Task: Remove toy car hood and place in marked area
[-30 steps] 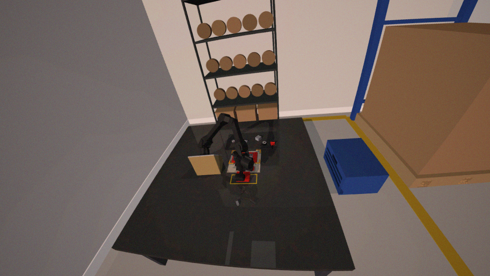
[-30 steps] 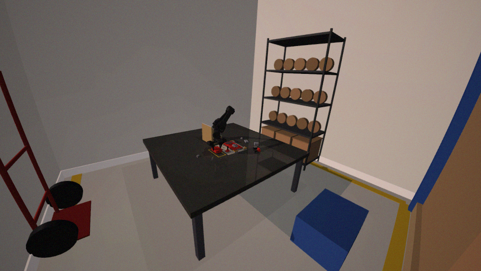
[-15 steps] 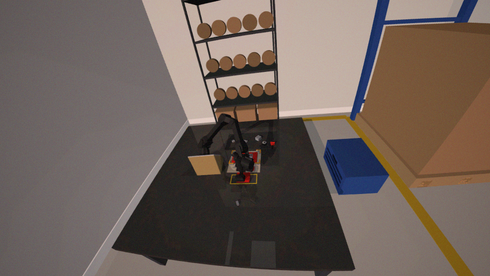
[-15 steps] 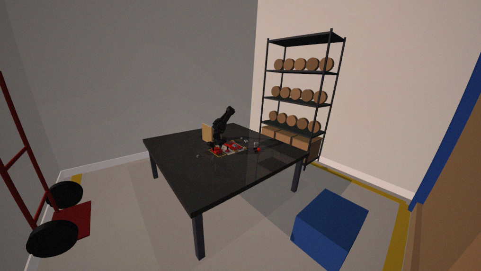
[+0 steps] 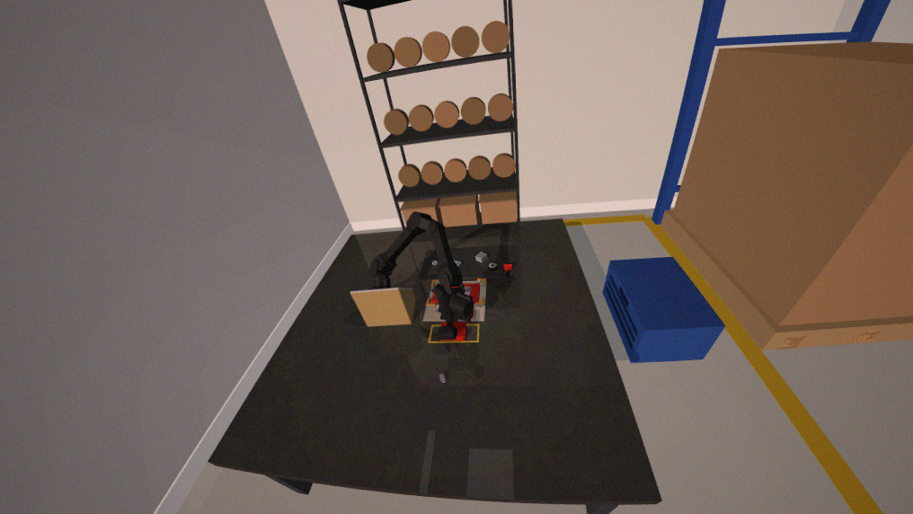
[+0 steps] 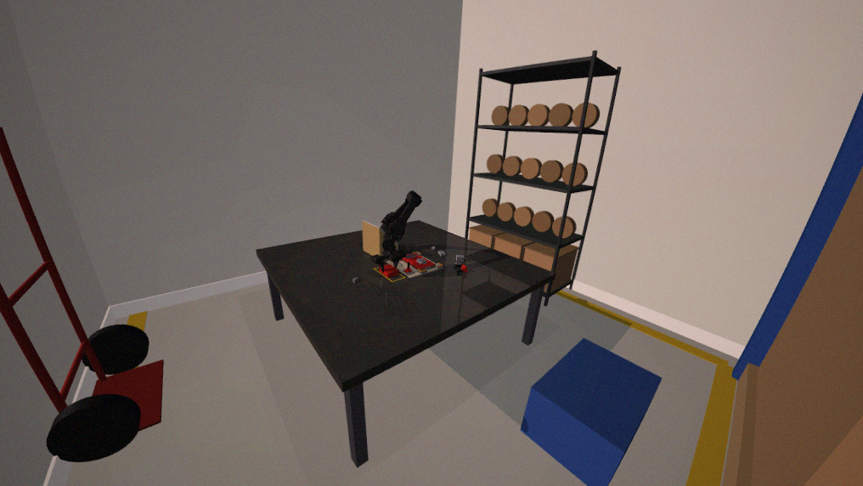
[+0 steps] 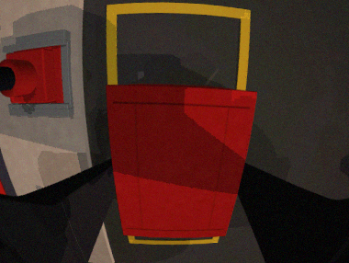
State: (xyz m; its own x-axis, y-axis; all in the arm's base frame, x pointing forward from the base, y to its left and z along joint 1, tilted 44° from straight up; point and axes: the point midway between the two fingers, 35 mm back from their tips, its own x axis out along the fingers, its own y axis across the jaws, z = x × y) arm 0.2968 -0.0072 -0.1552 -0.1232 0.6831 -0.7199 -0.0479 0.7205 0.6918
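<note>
The red hood is right at my gripper tip. From my gripper tip the other things lie so: grey base plate 19 cm to the left, 1 cm behind.
</note>
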